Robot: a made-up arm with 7 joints.
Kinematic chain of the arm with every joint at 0, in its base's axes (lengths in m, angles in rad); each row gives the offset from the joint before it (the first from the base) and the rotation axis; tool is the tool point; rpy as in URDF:
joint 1: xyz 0 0 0.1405 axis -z
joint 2: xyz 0 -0.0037 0.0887 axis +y
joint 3: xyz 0 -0.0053 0.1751 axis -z
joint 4: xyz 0 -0.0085 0.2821 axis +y
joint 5: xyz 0 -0.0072 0.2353 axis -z
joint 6: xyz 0 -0.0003 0.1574 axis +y
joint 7: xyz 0 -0.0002 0.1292 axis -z
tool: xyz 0 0 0 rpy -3.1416 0 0
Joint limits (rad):
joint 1: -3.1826..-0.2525
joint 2: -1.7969..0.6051
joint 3: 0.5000..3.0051
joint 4: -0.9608..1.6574
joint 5: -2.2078..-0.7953
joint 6: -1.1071..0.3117
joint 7: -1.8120..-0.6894
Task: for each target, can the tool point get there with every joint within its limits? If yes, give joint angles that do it. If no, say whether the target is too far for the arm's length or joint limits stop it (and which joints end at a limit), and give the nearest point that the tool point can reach.
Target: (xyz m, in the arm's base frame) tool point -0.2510 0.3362 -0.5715
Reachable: no: joint limits stop it (at a limit: joint 1, joint 2, joint 3, joint 4) | nearest point -0.2913 -0.0212 -0.3196 | short by 0.439 m
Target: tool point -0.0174 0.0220 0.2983
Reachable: no: joint limits stop it (at a limit: joint 1, joint 2, joint 3, joint 4, joint 5, joint 6) | nearest point -0.1782 -0.0067 0.7745 | short by 0.503 m
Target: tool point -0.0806 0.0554 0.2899
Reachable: no: joint limits stop it (at a limit: joint 1, joint 3, joint 4, joint 5, joint 6) | nearest point -0.3960 0.3004 0.5266 | short by 0.464 m
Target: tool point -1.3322 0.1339 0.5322
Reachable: no: too far | nearest point -0.9203 0.0183 0.4430 | short by 0.437 m
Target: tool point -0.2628 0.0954 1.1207
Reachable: yes | joints -1.9429 0.4193 0.8922 -0.5944 -2.0948 0.0140 -1.6866
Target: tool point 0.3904 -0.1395 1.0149
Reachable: yes | joints -0.8934 0.0220 1.1519 0.8957 -1.2497 -0.2588 -0.8521
